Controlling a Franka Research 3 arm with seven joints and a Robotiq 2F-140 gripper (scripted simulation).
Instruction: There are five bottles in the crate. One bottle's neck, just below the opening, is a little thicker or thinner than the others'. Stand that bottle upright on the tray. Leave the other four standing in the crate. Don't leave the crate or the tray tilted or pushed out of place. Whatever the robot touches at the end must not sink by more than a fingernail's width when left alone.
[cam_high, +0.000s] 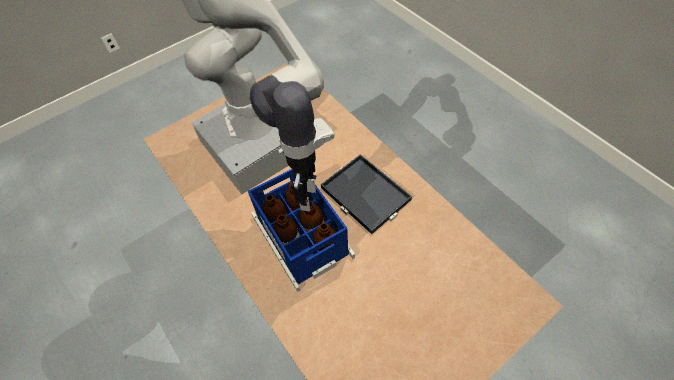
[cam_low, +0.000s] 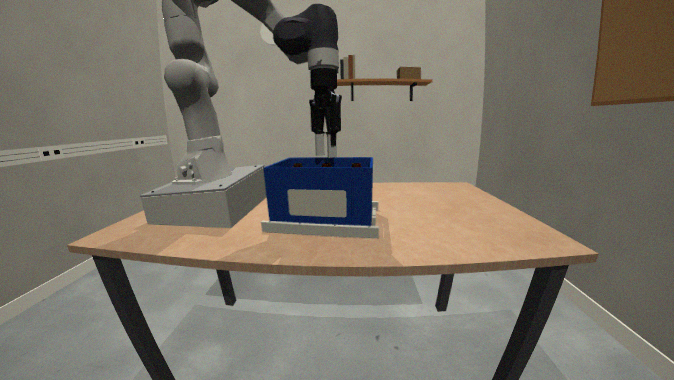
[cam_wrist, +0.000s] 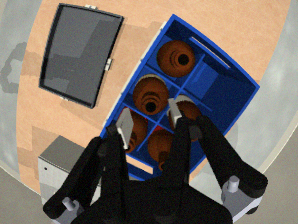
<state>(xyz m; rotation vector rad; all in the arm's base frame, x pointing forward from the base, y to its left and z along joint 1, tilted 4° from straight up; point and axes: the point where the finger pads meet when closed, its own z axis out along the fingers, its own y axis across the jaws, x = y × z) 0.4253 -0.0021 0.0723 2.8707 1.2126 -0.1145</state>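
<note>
Now: hand 13 cm above the blue crate and 4 cm to the left of it. The rest, counted from my hand: bottle: 13 cm below, 9 cm to the right, 8 cm behind; dark grey tray: 22 cm to the left, 20 cm below, 3 cm behind.
</note>
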